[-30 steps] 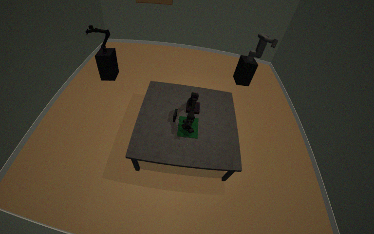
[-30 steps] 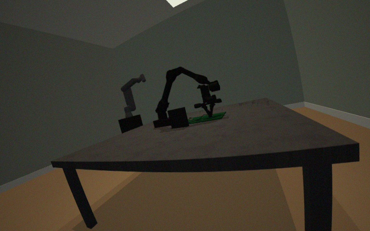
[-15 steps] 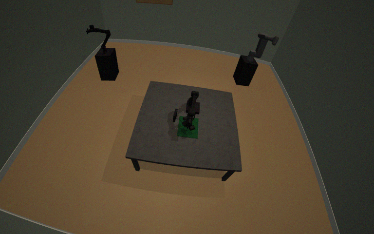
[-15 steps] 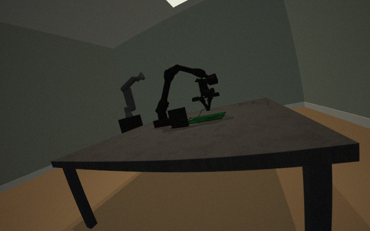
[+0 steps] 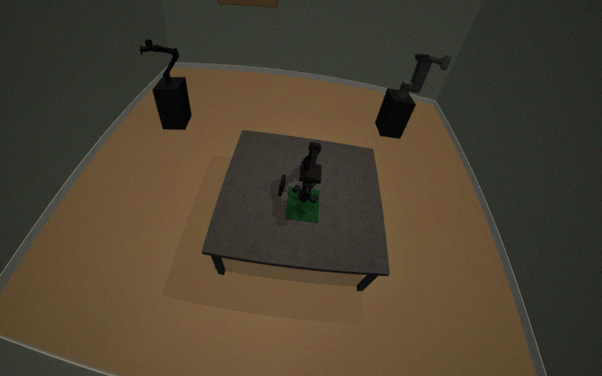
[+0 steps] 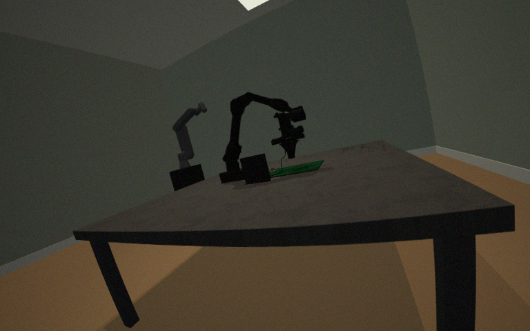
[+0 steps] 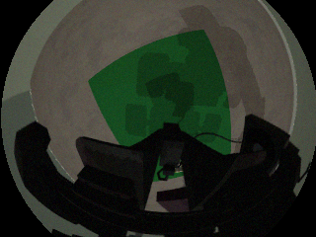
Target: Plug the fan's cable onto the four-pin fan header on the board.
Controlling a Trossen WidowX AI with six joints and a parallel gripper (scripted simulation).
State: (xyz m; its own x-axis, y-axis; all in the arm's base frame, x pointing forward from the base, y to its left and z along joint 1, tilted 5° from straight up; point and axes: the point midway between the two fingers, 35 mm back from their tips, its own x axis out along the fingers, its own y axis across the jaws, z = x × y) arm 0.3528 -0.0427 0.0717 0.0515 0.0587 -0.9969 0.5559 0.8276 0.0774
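Now: the green board 80 mm below my gripper tip and 20 mm behind it. From my gripper tip the other things lie so: black fan (150 mm to the right, 140 mm behind, 10 mm below); then dark plug (10 mm behind, 10 mm above).
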